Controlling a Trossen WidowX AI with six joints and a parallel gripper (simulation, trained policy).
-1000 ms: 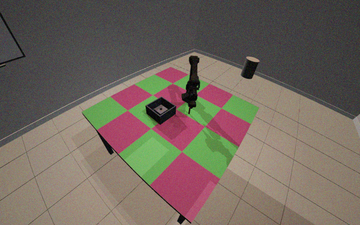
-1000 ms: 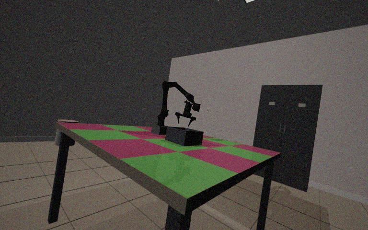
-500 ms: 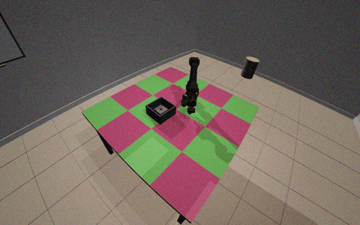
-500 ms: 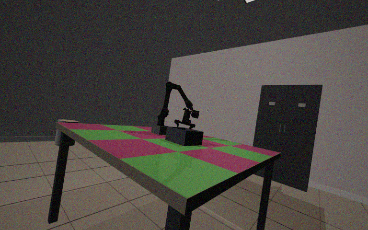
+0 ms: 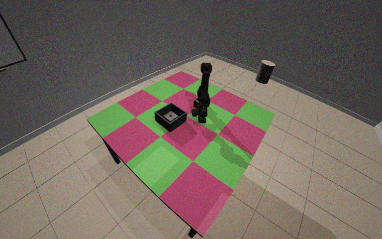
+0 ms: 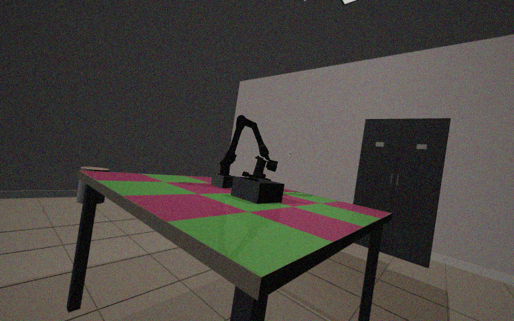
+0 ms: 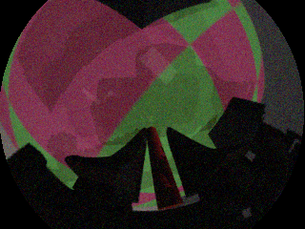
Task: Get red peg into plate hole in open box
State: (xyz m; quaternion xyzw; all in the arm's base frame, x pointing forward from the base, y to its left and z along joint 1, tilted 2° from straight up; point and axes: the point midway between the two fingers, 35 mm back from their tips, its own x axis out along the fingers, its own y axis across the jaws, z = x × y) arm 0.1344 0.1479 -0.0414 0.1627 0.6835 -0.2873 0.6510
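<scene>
My gripper tip is now 220 mm short of the grey plate, 140 mm to the left of it and 40 mm below it. From my gripper tip the other things lie so: dark box 220 mm ahead, 140 mm to the right, 20 mm above; then red peg 40 mm above, 10 mm to the left.
</scene>
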